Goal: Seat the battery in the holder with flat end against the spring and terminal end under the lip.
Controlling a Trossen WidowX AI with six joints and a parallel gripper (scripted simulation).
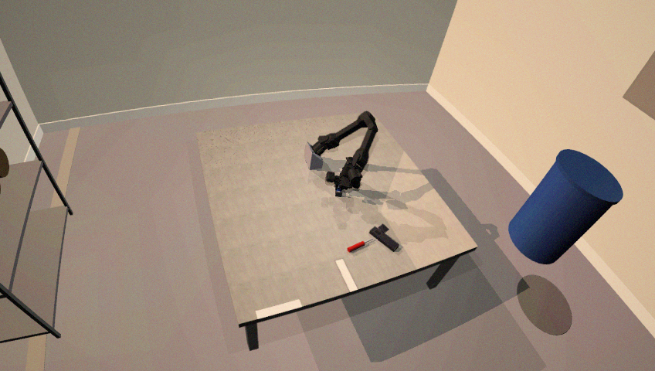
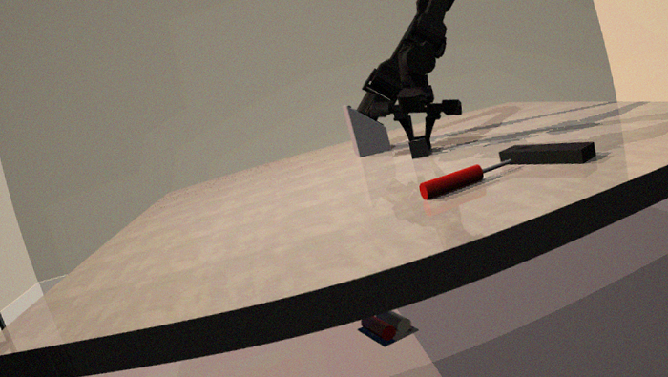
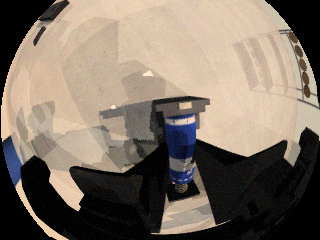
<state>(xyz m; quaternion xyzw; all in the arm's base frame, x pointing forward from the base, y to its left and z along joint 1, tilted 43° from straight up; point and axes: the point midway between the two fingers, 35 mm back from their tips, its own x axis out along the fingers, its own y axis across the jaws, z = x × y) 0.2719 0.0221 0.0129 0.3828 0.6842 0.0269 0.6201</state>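
Now: the battery 1 cm above my gripper tip. The rest, counted from my gripper tip: black block 38 cm ahead, 5 cm to the left, 1 cm above; then red-handled screwdriver 37 cm ahead, 7 cm to the right.
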